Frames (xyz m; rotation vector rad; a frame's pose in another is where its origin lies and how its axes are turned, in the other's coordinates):
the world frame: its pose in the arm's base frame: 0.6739 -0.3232 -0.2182 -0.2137 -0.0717 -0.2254
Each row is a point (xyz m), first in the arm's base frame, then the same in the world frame.
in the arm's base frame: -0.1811 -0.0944 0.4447
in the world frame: -0.8177 -0.1121 0.7360
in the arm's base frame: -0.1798 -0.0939 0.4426
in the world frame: -0.8167 -0.1109 0.7340
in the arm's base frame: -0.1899 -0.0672 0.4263
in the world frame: -0.8338 -0.0845 0.7244
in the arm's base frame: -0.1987 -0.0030 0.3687
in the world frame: -0.8615 -0.0137 0.6826
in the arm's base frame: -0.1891 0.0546 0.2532
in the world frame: -0.8754 0.0667 0.5822
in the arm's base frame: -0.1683 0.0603 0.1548
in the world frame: -0.8657 0.0967 0.4865
